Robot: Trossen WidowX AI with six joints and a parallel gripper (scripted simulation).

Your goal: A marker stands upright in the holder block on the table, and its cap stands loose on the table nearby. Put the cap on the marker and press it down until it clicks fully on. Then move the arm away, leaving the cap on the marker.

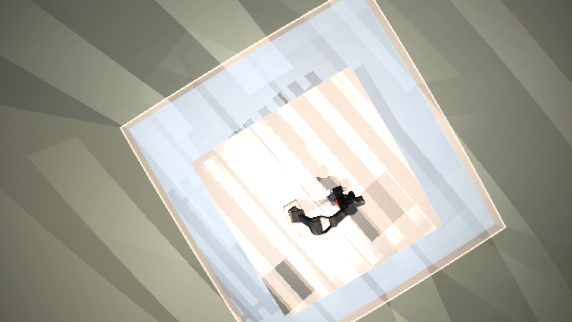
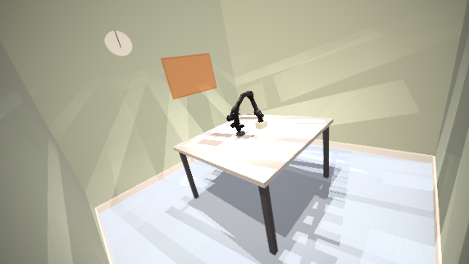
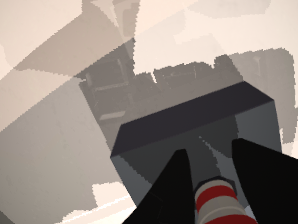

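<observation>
Right now my gripper tip is 50 mm below the red cap, 20 mm past it and 10 mm to the right of it. The rest, counted from my gripper tip: holder block (20 mm below, 20 mm behind, 10 mm to the left).
</observation>
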